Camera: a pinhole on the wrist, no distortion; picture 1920 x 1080 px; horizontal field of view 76.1 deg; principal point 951.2 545.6 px. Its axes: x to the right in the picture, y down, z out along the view. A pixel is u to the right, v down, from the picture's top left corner.
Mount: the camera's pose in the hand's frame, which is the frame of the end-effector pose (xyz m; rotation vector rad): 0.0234 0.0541 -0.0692 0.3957 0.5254 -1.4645
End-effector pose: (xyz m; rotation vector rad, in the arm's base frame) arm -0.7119 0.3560 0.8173 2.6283 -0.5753 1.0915
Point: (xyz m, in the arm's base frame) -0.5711 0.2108 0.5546
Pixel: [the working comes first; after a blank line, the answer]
In the camera's frame: -0.2181 -0.1072 0.3179

109.7 132.1
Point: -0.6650 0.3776 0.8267
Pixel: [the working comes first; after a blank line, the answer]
In the camera's frame: 0.0306 -0.0046 0.1222

1258.0 499.4
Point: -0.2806 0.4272 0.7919
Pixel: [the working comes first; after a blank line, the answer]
In the camera's frame: 0.0782 0.1719 0.4658

1157.0 998.2
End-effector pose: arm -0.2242 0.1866 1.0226 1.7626 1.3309 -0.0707
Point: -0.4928 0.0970 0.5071
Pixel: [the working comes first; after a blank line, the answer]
In the camera's frame: 0.3046 0.0035 0.5902

1584.2 552.8
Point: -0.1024 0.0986 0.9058
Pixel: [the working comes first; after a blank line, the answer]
In the camera's frame: -0.1176 0.0057 0.2253

310.9 576.9
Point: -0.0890 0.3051 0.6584
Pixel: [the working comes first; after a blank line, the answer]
In the camera's frame: 0.0015 0.2808 0.3443

outside the picture
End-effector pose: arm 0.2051 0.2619 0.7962 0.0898 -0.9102 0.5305
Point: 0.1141 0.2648 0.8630
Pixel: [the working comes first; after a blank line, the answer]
In the camera's frame: -0.0839 -0.0280 0.1540

283.1 322.2
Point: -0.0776 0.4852 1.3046
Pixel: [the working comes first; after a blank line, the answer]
In the camera's frame: -0.4499 0.2991 0.3524

outside the picture
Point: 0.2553 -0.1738 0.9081
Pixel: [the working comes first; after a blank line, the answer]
In the camera's frame: 0.2602 -0.1364 0.4442

1669.8 169.0
